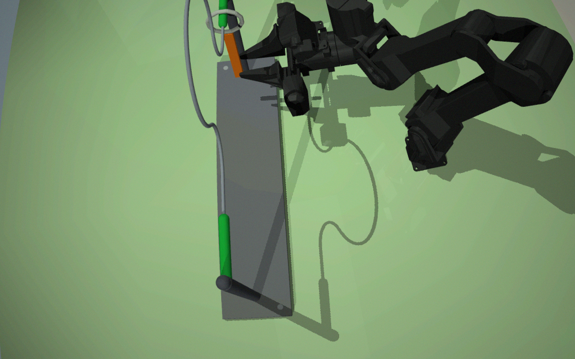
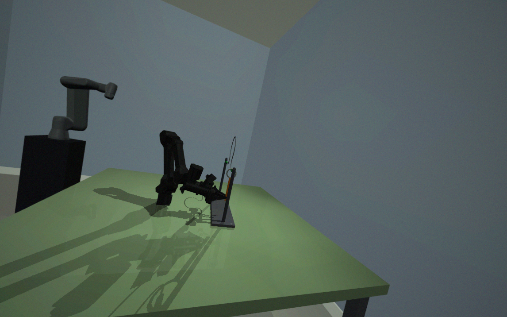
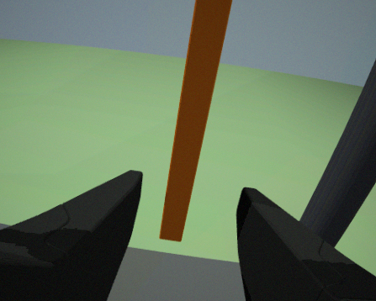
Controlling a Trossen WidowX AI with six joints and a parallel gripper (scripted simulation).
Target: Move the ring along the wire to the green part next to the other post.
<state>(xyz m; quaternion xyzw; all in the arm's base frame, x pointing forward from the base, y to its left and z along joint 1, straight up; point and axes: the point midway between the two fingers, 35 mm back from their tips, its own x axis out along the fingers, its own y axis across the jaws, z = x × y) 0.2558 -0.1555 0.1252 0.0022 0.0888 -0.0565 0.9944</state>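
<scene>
My gripper tip is now 8 cm below the ring with orange handle.
</scene>
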